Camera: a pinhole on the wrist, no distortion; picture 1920 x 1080 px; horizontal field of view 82.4 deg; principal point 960.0 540.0 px. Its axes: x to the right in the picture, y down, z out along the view. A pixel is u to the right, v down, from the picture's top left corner.
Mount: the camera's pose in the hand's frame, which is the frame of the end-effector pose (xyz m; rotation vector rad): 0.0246 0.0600 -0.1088 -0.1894 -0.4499 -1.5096
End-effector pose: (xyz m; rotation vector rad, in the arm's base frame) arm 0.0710 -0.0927 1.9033 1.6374 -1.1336 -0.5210
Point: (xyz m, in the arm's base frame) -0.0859 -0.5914 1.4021
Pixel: outside the picture
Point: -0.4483 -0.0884 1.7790
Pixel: 1309 161
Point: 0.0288 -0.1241 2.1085
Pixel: 85 923
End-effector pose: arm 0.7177 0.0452 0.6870 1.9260 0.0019 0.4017
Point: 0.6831 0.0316 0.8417
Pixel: 262 524
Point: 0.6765 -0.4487 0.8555
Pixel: 823 513
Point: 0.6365 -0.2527 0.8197
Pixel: 815 370
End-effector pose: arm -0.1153 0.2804 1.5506 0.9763 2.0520 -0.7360
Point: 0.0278 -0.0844 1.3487
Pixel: 1707 560
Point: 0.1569 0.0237 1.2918
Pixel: 1283 647
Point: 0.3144 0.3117 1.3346
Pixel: 561 662
